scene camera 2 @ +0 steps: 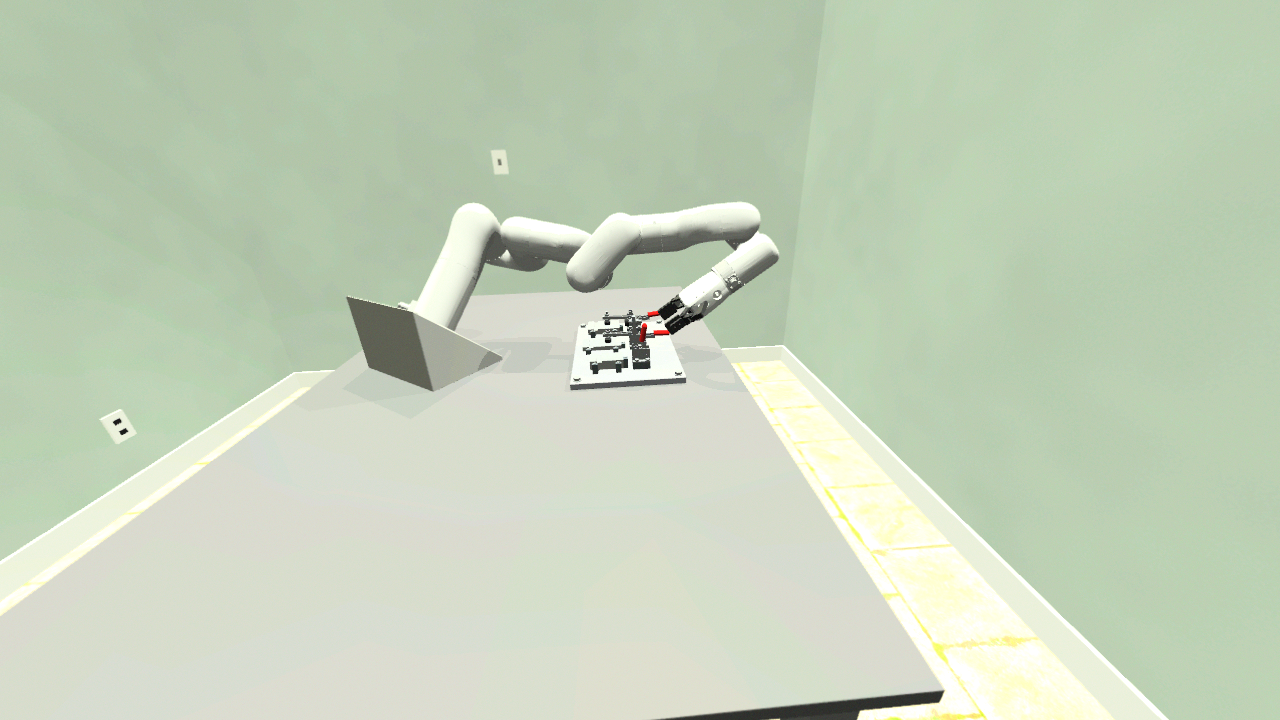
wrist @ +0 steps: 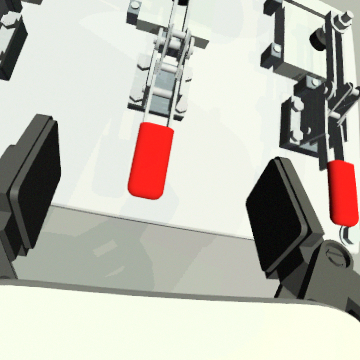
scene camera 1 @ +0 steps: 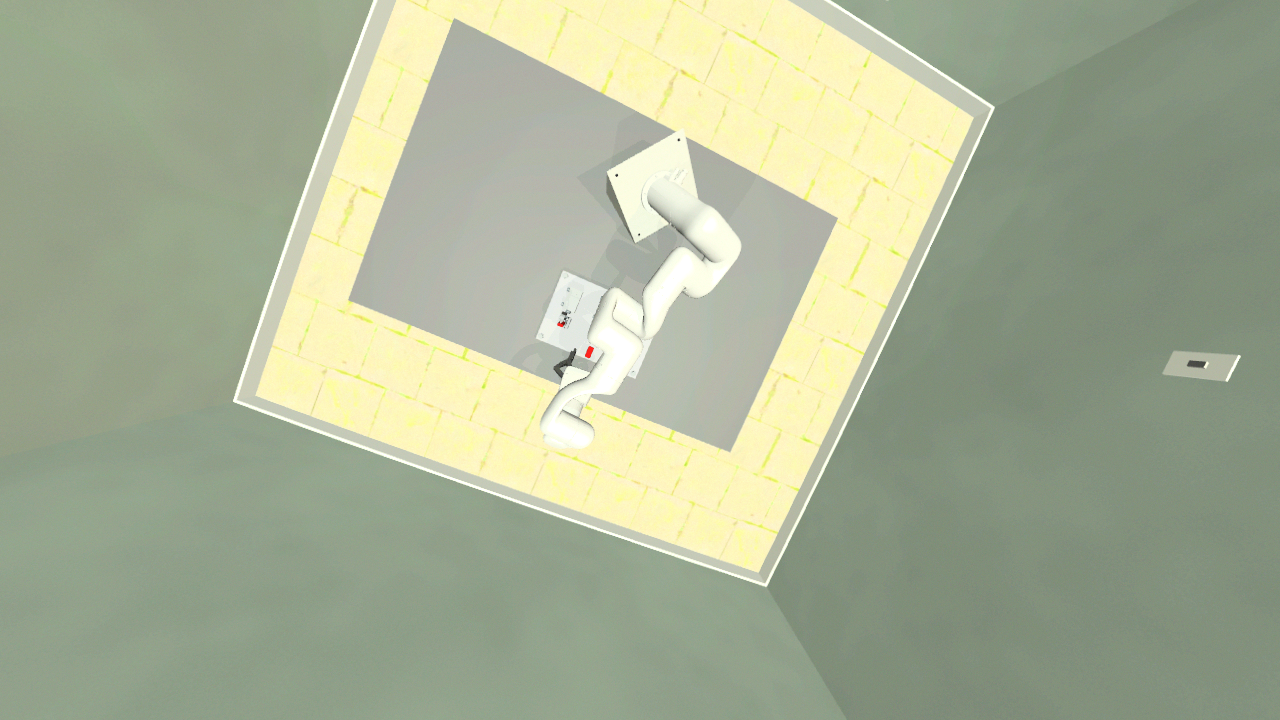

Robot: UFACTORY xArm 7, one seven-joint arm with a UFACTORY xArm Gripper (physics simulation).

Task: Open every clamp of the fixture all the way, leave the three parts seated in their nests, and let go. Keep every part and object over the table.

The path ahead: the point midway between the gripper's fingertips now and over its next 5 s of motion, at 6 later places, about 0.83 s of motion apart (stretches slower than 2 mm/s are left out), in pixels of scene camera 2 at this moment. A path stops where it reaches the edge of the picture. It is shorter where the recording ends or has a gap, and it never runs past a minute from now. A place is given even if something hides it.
My gripper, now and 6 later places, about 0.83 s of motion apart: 663, 322; 655, 333; 653, 332; 648, 324; 635, 319; 633, 318; 623, 320
